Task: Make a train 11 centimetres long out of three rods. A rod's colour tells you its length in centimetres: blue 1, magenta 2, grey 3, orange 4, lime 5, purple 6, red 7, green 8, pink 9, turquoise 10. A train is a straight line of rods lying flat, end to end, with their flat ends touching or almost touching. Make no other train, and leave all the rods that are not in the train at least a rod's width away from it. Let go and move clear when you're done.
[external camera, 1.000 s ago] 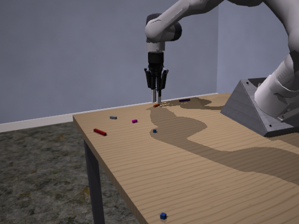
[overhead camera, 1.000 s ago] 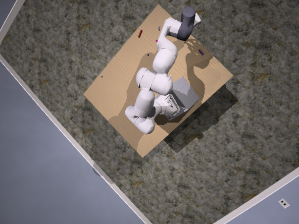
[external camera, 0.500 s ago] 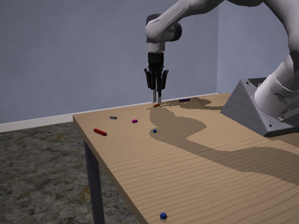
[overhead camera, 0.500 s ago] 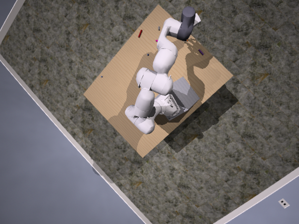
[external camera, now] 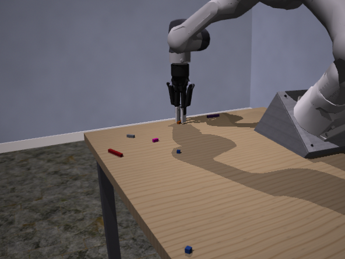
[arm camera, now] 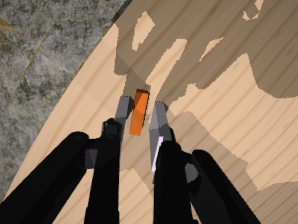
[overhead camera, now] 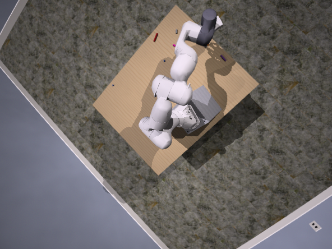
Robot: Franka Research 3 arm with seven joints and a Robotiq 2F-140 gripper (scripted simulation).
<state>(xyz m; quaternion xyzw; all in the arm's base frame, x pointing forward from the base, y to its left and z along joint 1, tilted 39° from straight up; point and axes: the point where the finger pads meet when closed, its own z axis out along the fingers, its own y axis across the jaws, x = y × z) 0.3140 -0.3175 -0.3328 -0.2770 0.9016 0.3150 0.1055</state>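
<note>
The orange rod is 30 mm below my hand. The rest, counted from my hand: magenta rod: 190 mm to the left, 170 mm ahead, 30 mm below; then purple rod: 170 mm behind, 40 mm to the right, 30 mm below; then grey rod: 240 mm ahead, 110 mm to the left, 30 mm below.
</note>
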